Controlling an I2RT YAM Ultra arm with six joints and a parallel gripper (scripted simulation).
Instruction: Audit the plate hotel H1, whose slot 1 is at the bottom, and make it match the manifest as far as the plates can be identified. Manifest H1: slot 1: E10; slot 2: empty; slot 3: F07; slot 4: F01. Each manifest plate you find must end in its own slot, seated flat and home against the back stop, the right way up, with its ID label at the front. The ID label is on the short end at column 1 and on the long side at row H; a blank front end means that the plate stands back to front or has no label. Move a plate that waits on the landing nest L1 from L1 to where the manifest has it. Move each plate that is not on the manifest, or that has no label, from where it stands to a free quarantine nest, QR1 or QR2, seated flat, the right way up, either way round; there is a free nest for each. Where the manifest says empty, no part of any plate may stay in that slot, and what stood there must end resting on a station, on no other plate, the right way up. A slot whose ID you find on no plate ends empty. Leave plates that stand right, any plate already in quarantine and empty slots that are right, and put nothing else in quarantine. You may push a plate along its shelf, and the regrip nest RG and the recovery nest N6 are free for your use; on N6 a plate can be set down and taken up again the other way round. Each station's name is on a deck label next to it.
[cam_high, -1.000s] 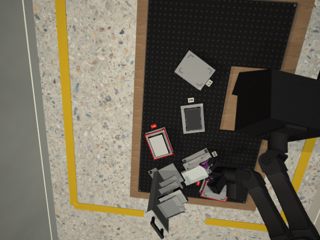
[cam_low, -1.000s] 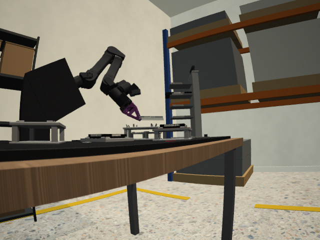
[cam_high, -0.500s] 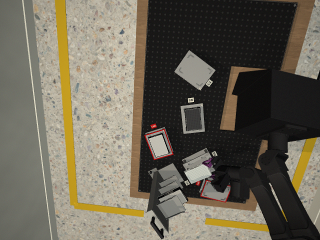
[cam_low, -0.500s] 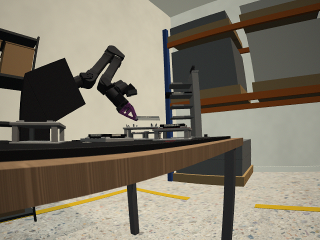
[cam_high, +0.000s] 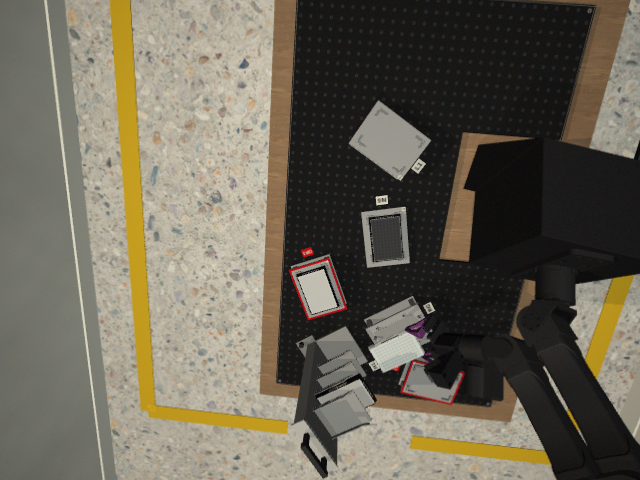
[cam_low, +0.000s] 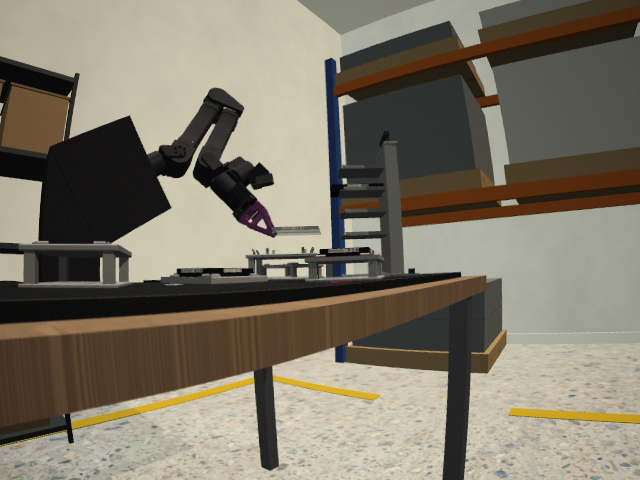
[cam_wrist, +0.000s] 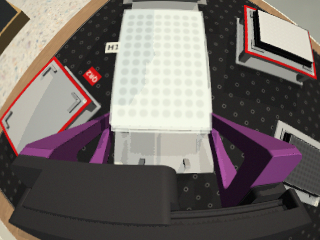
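Right now my hand is 40 mm short of the white well plate and 40 mm to the right of it. The rest, counted from my hand: regrip nest RG: 30 mm ahead, 20 mm to the left, 60 mm below; quarantine nest QR2: 110 mm behind, 170 mm to the left, 80 mm below; H1 deck label: 60 mm ahead, 180 mm to the left, 120 mm below.
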